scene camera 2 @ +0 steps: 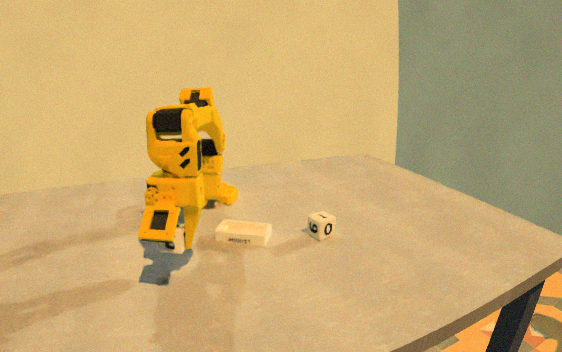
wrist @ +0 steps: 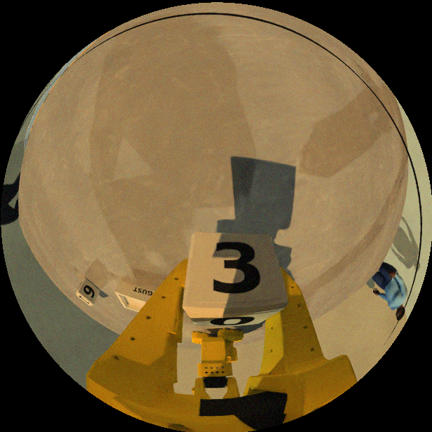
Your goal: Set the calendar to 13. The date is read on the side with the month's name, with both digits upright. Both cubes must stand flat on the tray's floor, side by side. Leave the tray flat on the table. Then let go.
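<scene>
My gripper (scene camera 2: 173, 244) (wrist: 235, 272) is shut on a white cube (scene camera 2: 178, 242) (wrist: 237, 270). A large 3 faces the wrist camera, and a 0-like digit shows on a neighbouring face. The held cube is slightly above the table, left of the tray in the scene view. The open white tray (scene camera 2: 243, 240) (wrist: 142, 291) is flat on the table; its side lettering is blurred in the scene view and partly hidden by a jaw in the wrist view. The loose cube (scene camera 2: 321, 227) (wrist: 88, 290) stands right of the tray in the scene view, with 1 on top and 0 and a 6 or 9 on its sides.
The arm's yellow base (scene camera 2: 227, 193) stands behind the tray in the scene view. The table's edge (scene camera 2: 480, 311) runs along the lower right. A person in blue (wrist: 395, 290) shows beyond the table at the right of the wrist view.
</scene>
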